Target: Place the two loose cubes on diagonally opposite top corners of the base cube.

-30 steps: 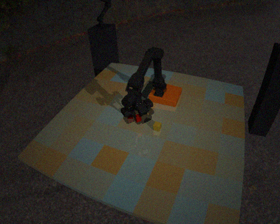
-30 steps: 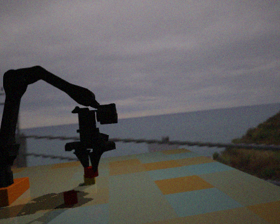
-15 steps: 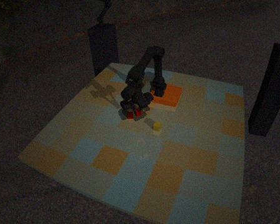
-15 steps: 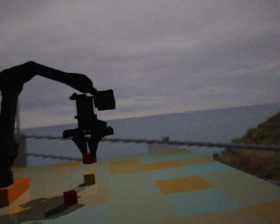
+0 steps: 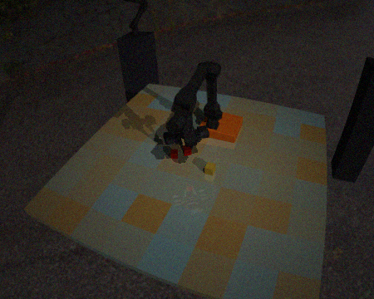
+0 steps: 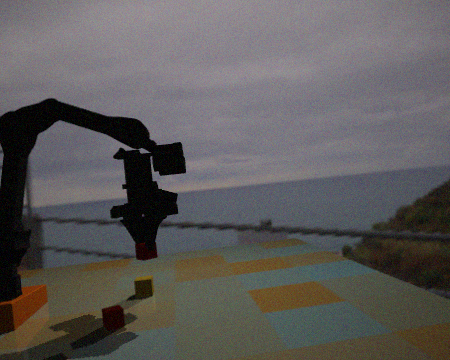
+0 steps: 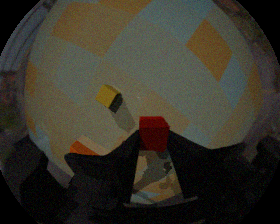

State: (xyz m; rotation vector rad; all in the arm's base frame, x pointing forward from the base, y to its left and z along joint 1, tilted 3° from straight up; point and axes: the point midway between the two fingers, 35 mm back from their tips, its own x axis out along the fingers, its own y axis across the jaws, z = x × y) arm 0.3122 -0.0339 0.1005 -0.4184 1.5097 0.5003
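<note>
Now: the yellow base cube 10 cm to the left of my gripper tip, 10 cm below it and 2 cm behind it. The rest, counted from my gripper tip: red cube: 10 cm to the right, 10 cm below, 7 cm behind.
</note>
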